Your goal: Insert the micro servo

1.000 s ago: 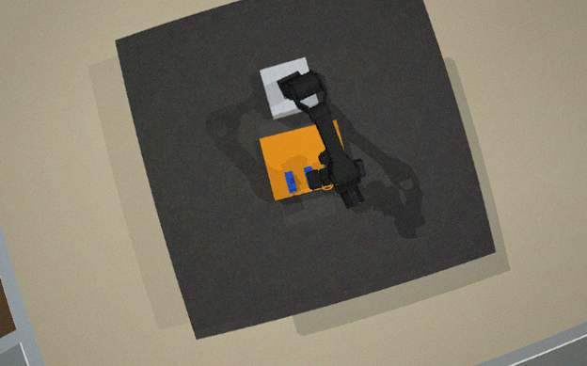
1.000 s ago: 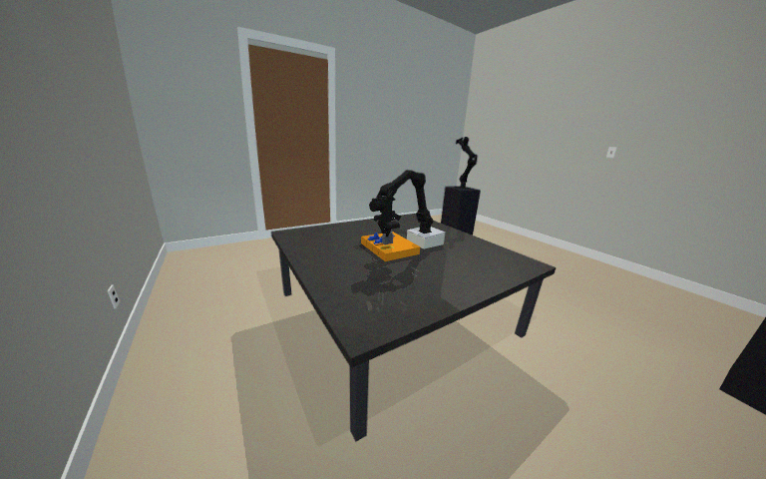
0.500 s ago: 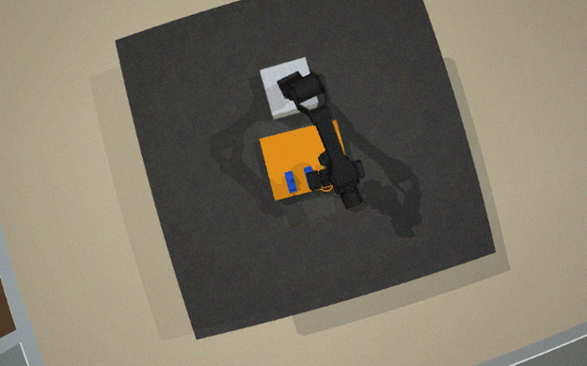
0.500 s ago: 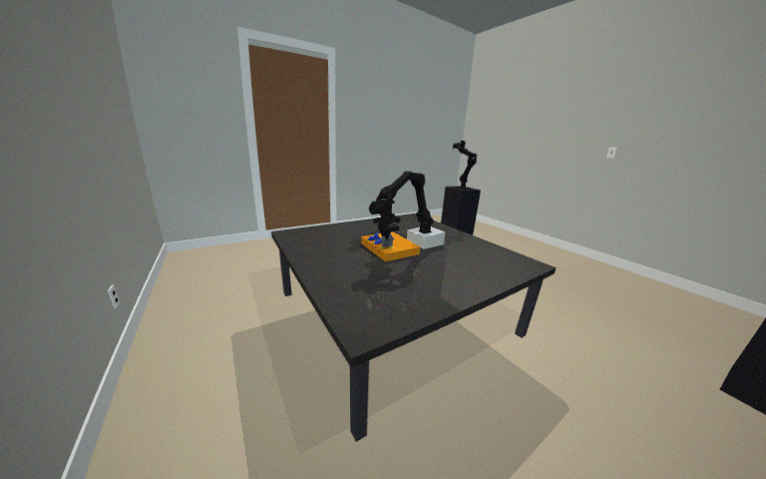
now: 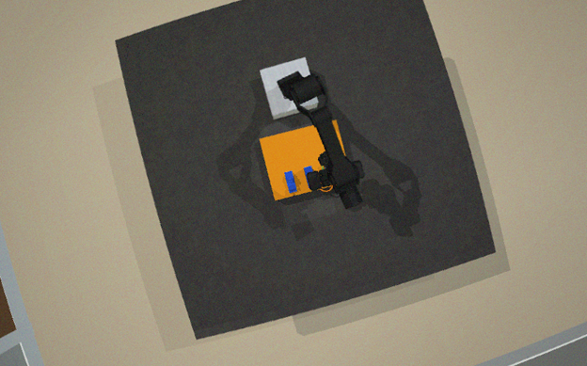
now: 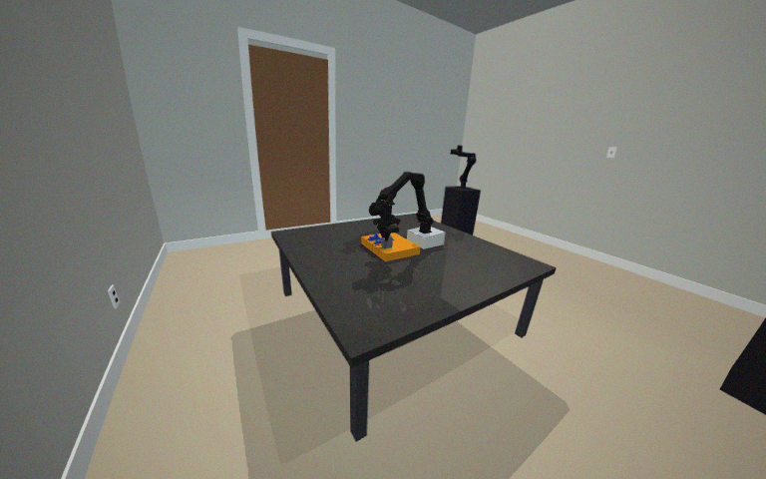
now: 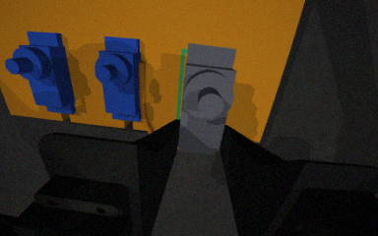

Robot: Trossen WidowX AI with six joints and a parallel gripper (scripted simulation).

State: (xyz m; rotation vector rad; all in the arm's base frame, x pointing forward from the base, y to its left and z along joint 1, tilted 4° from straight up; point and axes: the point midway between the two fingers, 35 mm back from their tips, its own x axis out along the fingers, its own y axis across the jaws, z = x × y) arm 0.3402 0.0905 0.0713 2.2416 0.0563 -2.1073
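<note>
Right now the orange deck is 120 mm behind my gripper tip, 80 mm to the right of it and 70 mm below it.
</note>
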